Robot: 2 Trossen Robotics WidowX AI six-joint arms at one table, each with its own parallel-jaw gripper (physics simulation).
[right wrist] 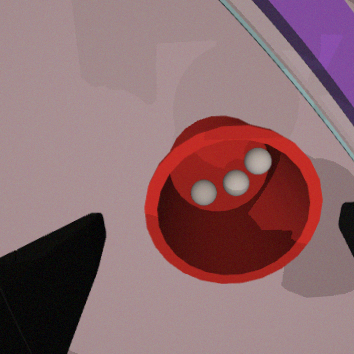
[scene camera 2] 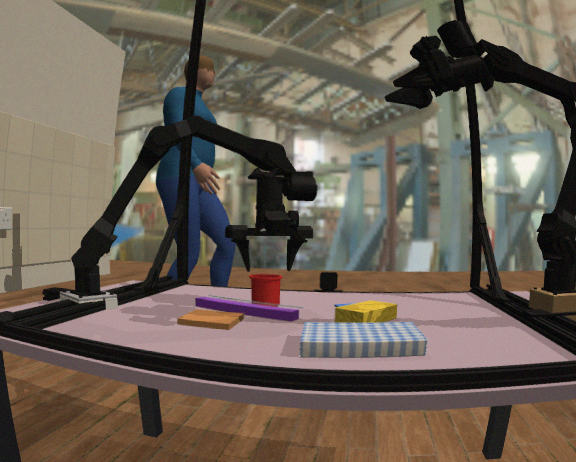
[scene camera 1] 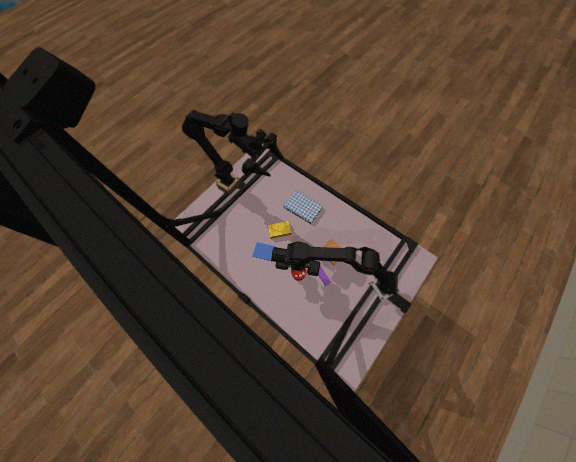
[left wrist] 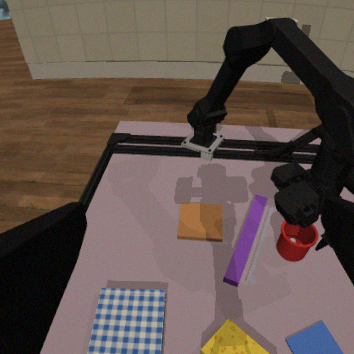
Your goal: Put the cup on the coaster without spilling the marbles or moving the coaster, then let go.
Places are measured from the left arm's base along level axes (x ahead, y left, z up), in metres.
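Pixels of known places: left gripper, between the fingertips: point(scene camera 2: 389, 92) point(scene camera 1: 277, 167) point(left wrist: 205, 211); right gripper, between the fingertips: point(right wrist: 222, 219) point(scene camera 2: 268, 271) point(left wrist: 301, 230); left arm's base, origin of its link: point(scene camera 2: 560, 290) point(scene camera 1: 227, 180); right arm's base, origin of its link: point(scene camera 2: 87, 293) point(scene camera 1: 384, 286) point(left wrist: 202, 139).
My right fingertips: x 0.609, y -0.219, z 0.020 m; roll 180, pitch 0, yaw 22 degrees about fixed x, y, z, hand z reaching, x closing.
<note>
For each thing: its top centre in the pictures, then the offset to it from my right fingertips. "pt": a spot on its surface instead.
- red cup, centre of its top: point(right wrist: 233, 214) point(left wrist: 299, 230) point(scene camera 2: 265, 276) point(scene camera 1: 298, 271) dx +0.007, dy -0.002, dz -0.011 m
- purple bar, centre of its top: point(right wrist: 332, 57) point(scene camera 2: 246, 302) point(left wrist: 252, 233) point(scene camera 1: 313, 263) dx +0.039, dy +0.078, dz -0.059 m
- thin clear strip, a spot on its surface: point(left wrist: 260, 245) pt dx +0.007, dy +0.067, dz -0.059 m
- yellow block, centre of its top: point(scene camera 2: 367, 305) point(scene camera 1: 279, 228) dx -0.203, dy +0.140, dz -0.049 m
- blue-checked block, centre of its top: point(scene camera 2: 362, 331) point(left wrist: 124, 339) point(scene camera 1: 303, 205) dx -0.173, dy +0.325, dz -0.054 m
The red cup point(scene camera 1: 298, 274) point(scene camera 2: 265, 290) point(left wrist: 295, 242) point(right wrist: 230, 240) stands upright on the table, with three pale marbles point(right wrist: 236, 182) inside. My right gripper point(scene camera 2: 268, 270) point(right wrist: 222, 219) is open and points down just above the cup, its fingers apart on either side of the rim. My left gripper point(scene camera 2: 391, 91) point(left wrist: 205, 211) is open and empty, high above the far side of the table from the right arm's base. Two flat squares lie on the table, a blue one point(scene camera 1: 262, 251) point(left wrist: 315, 340) and an orange-brown one point(scene camera 2: 210, 318) point(left wrist: 200, 221); I cannot tell which is the coaster.
A purple bar point(scene camera 2: 247, 308) point(left wrist: 246, 240) point(right wrist: 327, 45) and a thin clear strip point(left wrist: 260, 245) lie close beside the cup. A yellow block point(scene camera 1: 279, 229) point(scene camera 2: 367, 311) lies near the blue square. A blue-checked block point(scene camera 1: 303, 206) point(scene camera 2: 363, 340) point(left wrist: 127, 320) lies farther off. Black rails edge the table.
</note>
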